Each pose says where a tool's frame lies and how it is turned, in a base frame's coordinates. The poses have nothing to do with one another.
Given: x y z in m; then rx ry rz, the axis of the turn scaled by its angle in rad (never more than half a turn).
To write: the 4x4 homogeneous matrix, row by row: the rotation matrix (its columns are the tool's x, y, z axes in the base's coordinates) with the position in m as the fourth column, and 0 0 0 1 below. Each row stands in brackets. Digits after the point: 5 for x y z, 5 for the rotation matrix.
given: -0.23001, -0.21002, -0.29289, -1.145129, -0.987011, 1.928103
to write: [[-0.38360, -0.16850, -0.90800, -0.23001], [0.83512, -0.48302, -0.26318, -0.21002], [-0.39424, -0.85924, 0.32600, -0.29289], [0, 0, 0, 1]]
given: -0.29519, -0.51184, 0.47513, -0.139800, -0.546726, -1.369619
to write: [[0.09747, 0.95261, -0.28814, -0.29519], [-0.88918, 0.21340, 0.40475, -0.51184], [0.44707, 0.21676, 0.86784, 0.47513], [0, 0, 0, 1]]
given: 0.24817, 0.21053, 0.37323, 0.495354, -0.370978, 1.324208
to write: [[0.21124, -0.97720, 0.02129, 0.24817], [0.82391, 0.16629, -0.54177, 0.21053], [0.52588, 0.13198, 0.84026, 0.37323], [0, 0, 0, 1]]
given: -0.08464, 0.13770, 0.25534, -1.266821, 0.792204, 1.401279
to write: [[0.09861, -0.95664, -0.27407, -0.08464], [0.25841, -0.24135, 0.93540, 0.13770], [-0.96099, -0.16306, 0.22341, 0.25534], [0, 0, 0, 1]]
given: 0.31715, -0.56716, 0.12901, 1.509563, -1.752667, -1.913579
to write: [[-0.48704, -0.49564, -0.71912, 0.31715], [-0.67293, -0.31190, 0.67073, -0.56716], [-0.55673, 0.81059, -0.18162, 0.12901], [0, 0, 0, 1]]
